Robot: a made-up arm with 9 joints. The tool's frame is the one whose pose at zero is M.
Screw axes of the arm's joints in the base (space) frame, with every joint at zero. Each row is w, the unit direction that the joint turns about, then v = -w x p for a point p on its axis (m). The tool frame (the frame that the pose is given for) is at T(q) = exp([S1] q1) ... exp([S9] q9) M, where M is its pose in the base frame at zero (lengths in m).
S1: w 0 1 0 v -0.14 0 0
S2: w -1 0 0 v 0 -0.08 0.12
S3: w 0 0 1 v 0.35 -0.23 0
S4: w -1 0 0 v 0 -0.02 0.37
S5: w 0 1 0 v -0.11 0 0.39
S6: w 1 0 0 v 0 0.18 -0.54
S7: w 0 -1 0 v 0.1 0 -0.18
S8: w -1 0 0 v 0 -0.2 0.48
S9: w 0 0 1 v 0.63 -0.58 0
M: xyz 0.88 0.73 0.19 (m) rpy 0 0 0 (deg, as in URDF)
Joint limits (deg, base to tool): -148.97..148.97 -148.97..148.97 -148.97..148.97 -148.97..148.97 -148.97..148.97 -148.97..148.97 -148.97..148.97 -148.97..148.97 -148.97..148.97
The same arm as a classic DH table. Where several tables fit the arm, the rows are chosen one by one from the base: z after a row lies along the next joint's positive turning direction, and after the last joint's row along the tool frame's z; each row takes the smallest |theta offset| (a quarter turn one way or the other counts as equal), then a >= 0, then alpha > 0; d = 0 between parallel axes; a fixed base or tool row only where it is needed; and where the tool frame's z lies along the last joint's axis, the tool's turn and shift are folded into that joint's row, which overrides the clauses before.
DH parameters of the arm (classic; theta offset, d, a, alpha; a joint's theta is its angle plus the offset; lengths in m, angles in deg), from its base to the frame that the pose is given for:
base (fixed): 0.00 0.1400 0.0000 -90.00
joint 1: 90.00 0.1200 0.0600 -90.00
joint 2: -90.00 -0.2300 0.2300 90.00
joint 3: 0.00 -0.0600 0.0200 -90.00
joint 4: -90.00 -0.1600 0.0900 -90.00
joint 5: 0.00 0.1700 0.0700 -90.00
joint 6: 0.00 -0.2100 -0.0800 -90.00
joint 7: 0.00 0.0600 0.1000 -90.00
joint 8: 90.00 -0.4000 0.1500 90.00
joint 9: -71.57 0.0000 0.3162 0.00
tool (fixed): -18.43 -0.0100 0.0000 0.00
Joint limits (deg, base to tool): -148.97..148.97 -148.97..148.97 -148.97..148.97 -148.97..148.97 -148.97..148.97 -148.97..148.97 -148.97..148.97 -148.97..148.97 -148.97..148.97

